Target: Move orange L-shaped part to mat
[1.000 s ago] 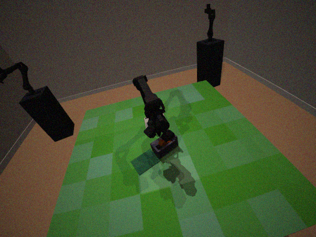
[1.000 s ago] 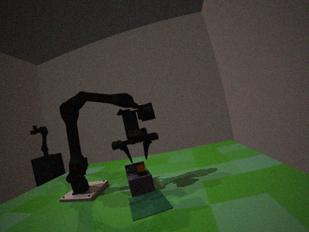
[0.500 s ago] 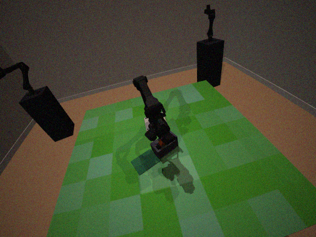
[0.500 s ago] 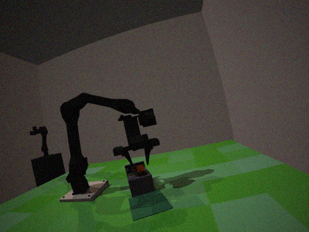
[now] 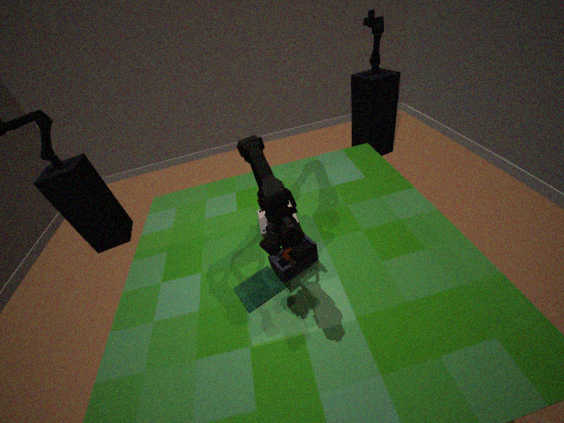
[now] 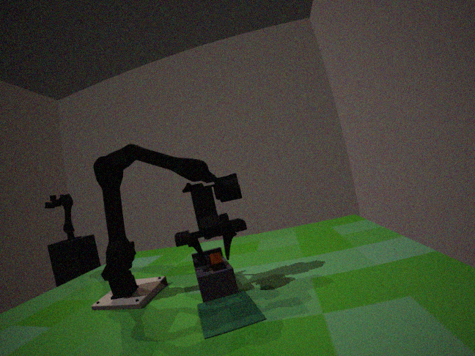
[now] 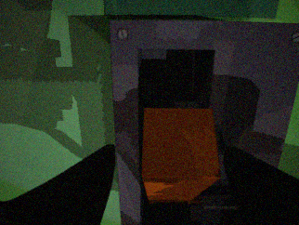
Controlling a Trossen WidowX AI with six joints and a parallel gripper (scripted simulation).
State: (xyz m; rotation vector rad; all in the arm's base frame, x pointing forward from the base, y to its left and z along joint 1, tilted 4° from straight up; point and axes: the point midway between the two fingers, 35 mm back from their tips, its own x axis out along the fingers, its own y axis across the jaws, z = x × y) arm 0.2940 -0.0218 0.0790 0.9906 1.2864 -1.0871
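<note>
Right now my gripper tip is 3 cm to the right of the orange L-shaped part, 3 cm past it and 3 cm above it. From my gripper tip the other things lie so: green mat (14 cm to the right, 8 cm below, 2 cm ahead).
</note>
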